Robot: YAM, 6 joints.
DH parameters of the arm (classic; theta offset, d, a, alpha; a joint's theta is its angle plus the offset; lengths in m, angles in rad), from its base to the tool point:
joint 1: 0 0.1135 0.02 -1.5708
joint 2: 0 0 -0.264 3.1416
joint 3: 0.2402 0 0.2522 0
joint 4: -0.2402 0 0.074 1.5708
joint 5: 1.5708 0 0 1.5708
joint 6: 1.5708 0.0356 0 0
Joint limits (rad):
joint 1: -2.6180..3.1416
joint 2: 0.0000..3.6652
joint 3: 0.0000..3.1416
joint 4: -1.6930..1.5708
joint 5: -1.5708..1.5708
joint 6: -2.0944..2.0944
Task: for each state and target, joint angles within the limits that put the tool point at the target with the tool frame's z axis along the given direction. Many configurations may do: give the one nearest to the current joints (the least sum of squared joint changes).
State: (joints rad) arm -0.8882 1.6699 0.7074 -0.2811 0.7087 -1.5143
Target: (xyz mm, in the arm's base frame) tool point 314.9 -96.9 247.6 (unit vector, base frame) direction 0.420 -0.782 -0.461
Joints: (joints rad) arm -0.2263 1.5202 1.0097 -0.1571 0.7311 -1.5143
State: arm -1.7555 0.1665 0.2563 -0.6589 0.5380 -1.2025
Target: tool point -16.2 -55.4 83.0 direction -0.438 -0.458 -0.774
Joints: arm -1.5865 0.0026 0.0018 -1.0292 0.4452 -1.2025
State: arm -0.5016 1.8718 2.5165 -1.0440 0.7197 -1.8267
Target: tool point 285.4 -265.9 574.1 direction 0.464 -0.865 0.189
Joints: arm -0.7185 1.9976 2.6643 -0.4639 0.3532 -1.8267
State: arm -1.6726 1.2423 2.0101 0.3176 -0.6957 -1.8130
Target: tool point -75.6 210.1 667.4 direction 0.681 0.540 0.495
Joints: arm -1.0889 1.0195 2.6480 0.2602 -1.0228 -1.8130
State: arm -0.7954 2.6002 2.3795 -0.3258 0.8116 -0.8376
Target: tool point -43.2 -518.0 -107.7 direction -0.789 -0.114 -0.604
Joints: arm -1.6002 3.1183 2.3194 -0.5486 0.9030 -0.8376
